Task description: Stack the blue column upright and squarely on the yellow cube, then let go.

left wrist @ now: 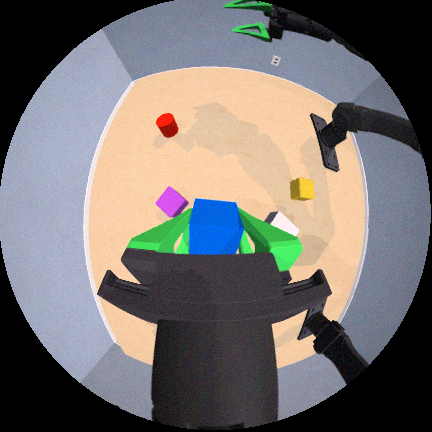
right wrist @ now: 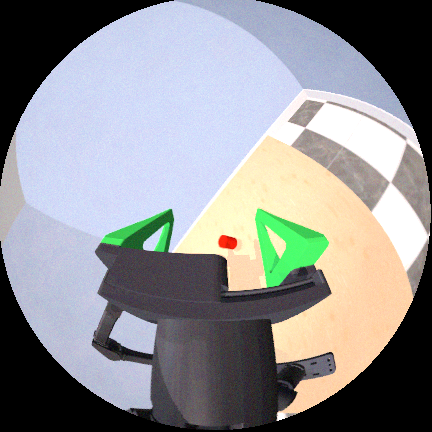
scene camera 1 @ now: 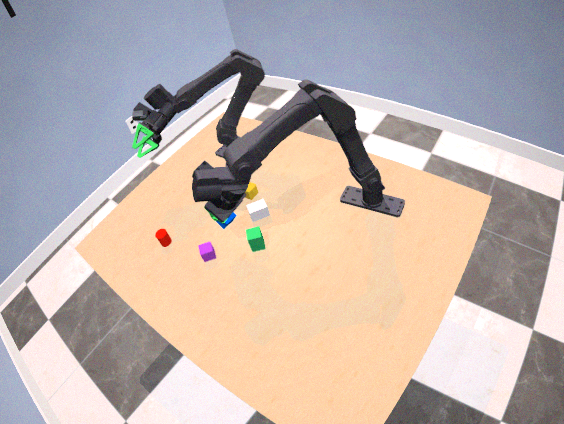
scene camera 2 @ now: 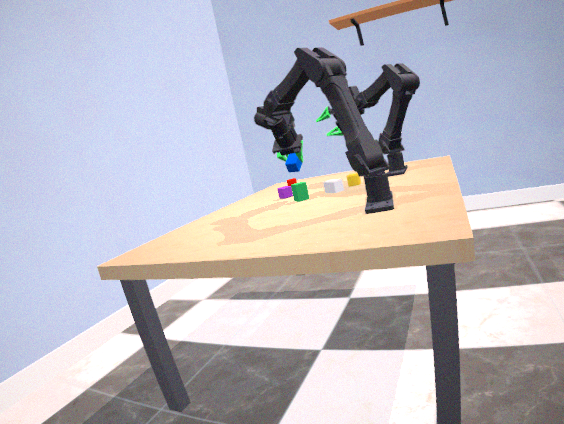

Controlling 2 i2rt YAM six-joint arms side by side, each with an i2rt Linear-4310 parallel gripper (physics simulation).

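Observation:
The blue column (scene camera 1: 226,220) (scene camera 2: 293,162) (left wrist: 215,226) is held between the green fingers of my left gripper (scene camera 2: 292,159) (left wrist: 213,212), high above the table in scene camera 2. My left gripper is shut on it; in scene camera 1 the gripper's body hides part of the column. The yellow cube (scene camera 1: 251,191) (scene camera 2: 353,179) (left wrist: 302,189) stands on the table, to the right of the held column in all three of these views, with nothing on it. My right gripper (scene camera 1: 144,143) (scene camera 2: 329,123) (right wrist: 214,213) is open and empty, raised well above the table.
A white block (scene camera 1: 258,210) (scene camera 2: 334,186) (left wrist: 284,226) stands near the yellow cube. A green block (scene camera 1: 255,239) (scene camera 2: 300,191), a purple cube (scene camera 1: 207,251) (scene camera 2: 285,192) (left wrist: 171,202) and a red cylinder (scene camera 1: 163,237) (scene camera 2: 292,182) (left wrist: 167,125) (right wrist: 227,242) also stand on the table (scene camera 1: 320,360) (scene camera 2: 280,257).

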